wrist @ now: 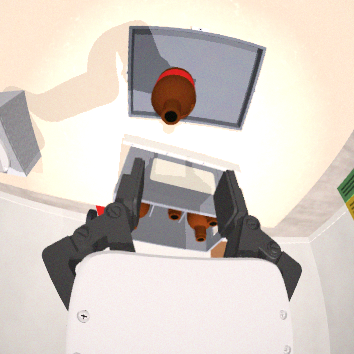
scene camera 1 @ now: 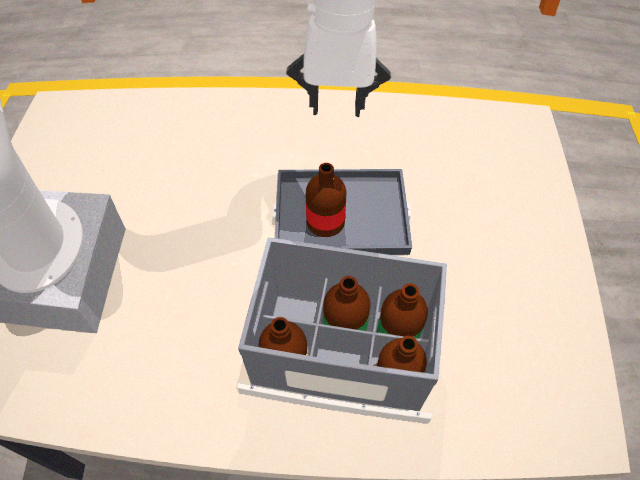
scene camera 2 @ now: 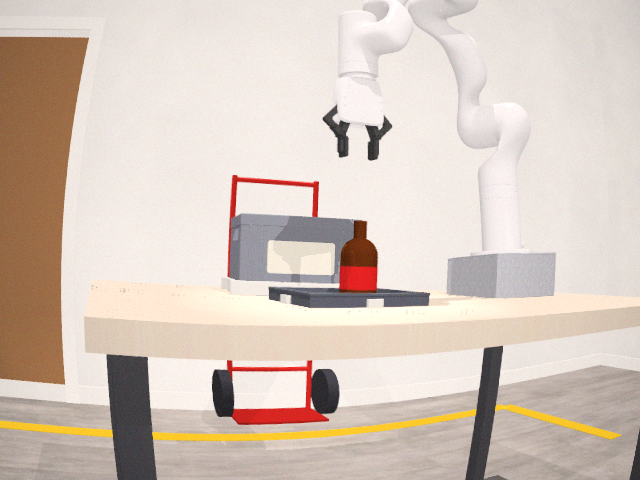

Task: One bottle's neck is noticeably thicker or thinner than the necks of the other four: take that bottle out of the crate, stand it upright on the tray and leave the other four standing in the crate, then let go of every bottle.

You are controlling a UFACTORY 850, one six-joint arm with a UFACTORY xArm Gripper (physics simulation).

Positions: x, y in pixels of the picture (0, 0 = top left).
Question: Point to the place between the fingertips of the gripper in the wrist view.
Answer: At 181, 177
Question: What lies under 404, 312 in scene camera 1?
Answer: A bottle.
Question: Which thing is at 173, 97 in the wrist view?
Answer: A bottle.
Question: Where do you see a bottle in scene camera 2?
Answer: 359, 257
